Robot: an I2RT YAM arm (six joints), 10 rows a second.
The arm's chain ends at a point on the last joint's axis. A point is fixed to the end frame.
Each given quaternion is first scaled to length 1.
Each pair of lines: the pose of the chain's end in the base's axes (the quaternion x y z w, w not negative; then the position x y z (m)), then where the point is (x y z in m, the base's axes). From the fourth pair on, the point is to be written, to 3 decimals.
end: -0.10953, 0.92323, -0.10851, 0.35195, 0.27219, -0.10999, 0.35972
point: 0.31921 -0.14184 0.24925
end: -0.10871, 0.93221, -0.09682, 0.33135, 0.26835, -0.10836, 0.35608
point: 0.31015 -0.13800 0.24293
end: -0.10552, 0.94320, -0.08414, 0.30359, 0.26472, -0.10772, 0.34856
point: 0.29935 -0.13506 0.23245
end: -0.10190, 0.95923, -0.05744, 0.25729, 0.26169, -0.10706, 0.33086
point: 0.284 -0.129 0.211
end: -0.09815, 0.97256, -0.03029, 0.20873, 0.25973, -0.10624, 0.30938
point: 0.269 -0.123 0.187
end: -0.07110, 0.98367, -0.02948, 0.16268, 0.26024, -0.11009, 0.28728
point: 0.258 -0.126 0.164
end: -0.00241, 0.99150, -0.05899, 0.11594, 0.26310, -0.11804, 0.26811
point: 0.247 -0.138 0.147
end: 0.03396, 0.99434, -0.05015, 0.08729, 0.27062, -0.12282, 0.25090
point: 0.247 -0.138 0.130
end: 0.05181, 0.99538, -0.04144, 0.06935, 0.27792, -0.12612, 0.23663
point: 0.250 -0.138 0.116
